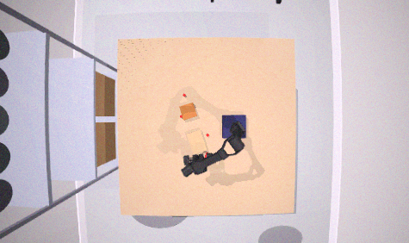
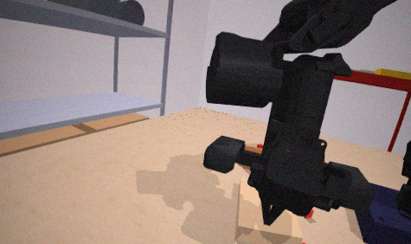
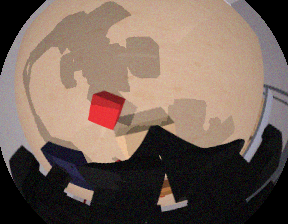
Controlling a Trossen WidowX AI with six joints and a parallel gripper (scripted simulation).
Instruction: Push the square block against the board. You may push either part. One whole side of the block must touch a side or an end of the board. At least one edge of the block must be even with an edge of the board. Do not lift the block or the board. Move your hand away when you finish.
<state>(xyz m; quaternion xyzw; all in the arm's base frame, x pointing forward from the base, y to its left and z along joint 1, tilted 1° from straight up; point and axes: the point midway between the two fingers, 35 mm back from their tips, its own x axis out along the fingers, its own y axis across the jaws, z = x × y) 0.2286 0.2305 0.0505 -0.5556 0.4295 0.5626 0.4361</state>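
My gripper tip is 70 mm past the red cube and 40 mm above it. Round my gripper tip: board 30 mm ahead, 90 mm to the right, 50 mm below; then orange square block 120 mm ahead, 290 mm to the right, 50 mm below.
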